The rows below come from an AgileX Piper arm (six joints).
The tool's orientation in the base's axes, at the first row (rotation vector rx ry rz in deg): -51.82 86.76 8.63
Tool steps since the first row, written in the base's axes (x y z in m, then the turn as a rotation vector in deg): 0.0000 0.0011 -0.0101 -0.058 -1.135 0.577; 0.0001 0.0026 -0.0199 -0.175 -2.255 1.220; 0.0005 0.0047 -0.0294 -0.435 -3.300 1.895; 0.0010 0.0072 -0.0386 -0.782 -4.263 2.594; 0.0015 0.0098 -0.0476 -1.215 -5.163 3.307; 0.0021 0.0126 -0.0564 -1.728 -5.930 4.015; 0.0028 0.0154 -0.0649 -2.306 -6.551 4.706; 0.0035 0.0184 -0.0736 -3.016 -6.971 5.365; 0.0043 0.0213 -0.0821 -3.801 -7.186 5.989
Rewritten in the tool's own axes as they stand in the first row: 0.0085 0.0049 0.0026 -0.021 -0.974 -0.822; 0.0166 0.0099 0.0054 -0.114 -1.929 -1.695; 0.0242 0.0150 0.0087 -0.285 -2.759 -2.641; 0.0313 0.0202 0.0123 -0.523 -3.491 -3.613; 0.0382 0.0254 0.0160 -0.811 -4.134 -4.618; 0.0449 0.0306 0.0197 -1.163 -4.636 -5.606; 0.0513 0.0356 0.0236 -1.571 -4.992 -6.557; 0.0578 0.0408 0.0275 -2.055 -5.119 -7.487; 0.0642 0.0458 0.0315 -2.606 -5.046 -8.349
